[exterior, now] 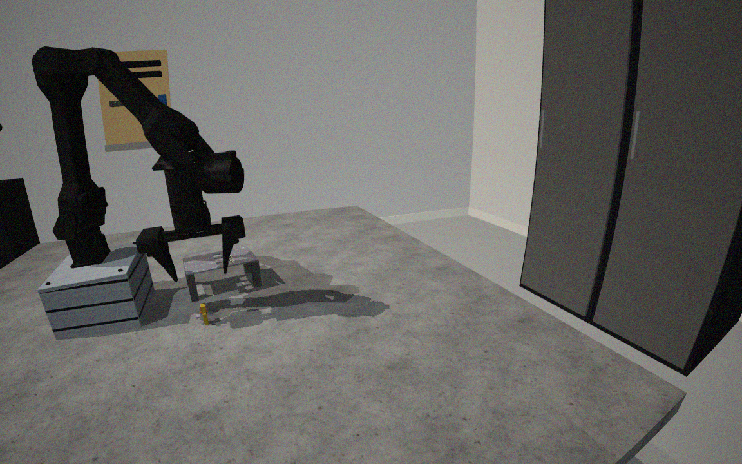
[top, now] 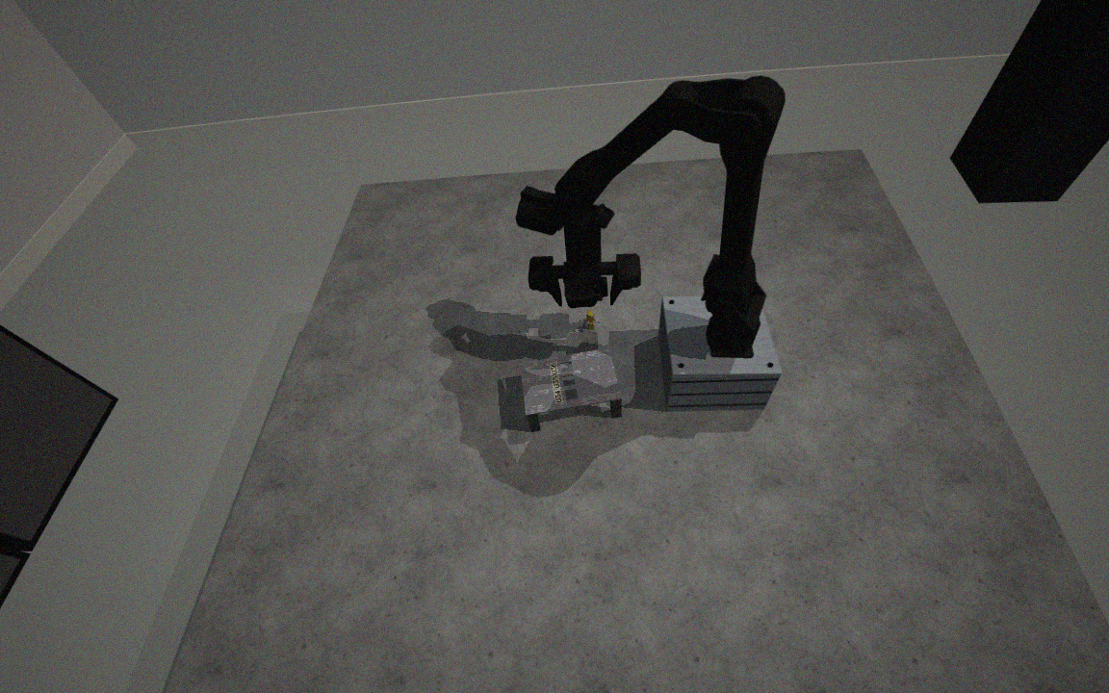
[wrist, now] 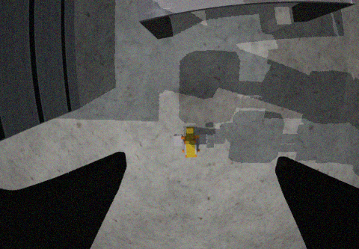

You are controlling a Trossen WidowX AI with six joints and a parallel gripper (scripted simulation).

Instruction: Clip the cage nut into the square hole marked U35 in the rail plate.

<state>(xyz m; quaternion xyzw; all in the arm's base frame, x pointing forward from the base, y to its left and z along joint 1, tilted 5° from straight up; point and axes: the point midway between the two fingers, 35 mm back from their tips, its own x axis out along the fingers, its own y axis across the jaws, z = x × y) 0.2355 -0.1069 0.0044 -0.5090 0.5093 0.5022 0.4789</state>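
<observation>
Now: gripper tip 10 mm past the cage nut, 20 mm to the left of it and 70 mm above it. Round my gripper tip: label: 50 mm ahead, 150 mm to the left, 20 mm below.
</observation>
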